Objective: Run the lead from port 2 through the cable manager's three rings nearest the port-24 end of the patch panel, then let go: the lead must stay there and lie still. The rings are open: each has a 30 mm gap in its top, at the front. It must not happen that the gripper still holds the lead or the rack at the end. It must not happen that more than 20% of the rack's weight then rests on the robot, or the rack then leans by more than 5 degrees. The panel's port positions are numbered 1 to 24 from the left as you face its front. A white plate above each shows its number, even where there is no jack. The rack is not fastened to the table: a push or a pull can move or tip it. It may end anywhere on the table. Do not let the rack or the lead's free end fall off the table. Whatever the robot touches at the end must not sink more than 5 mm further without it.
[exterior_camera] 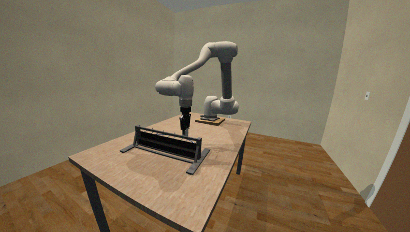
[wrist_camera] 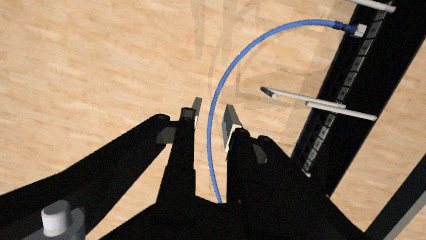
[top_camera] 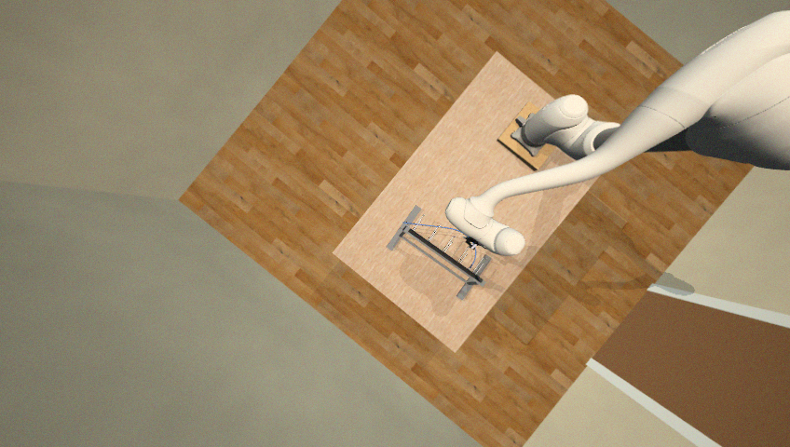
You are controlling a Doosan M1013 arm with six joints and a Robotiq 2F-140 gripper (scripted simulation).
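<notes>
Right now my hand is 17 cm short of the rack, 3 cm to the left of it and 1 cm above it.
</notes>
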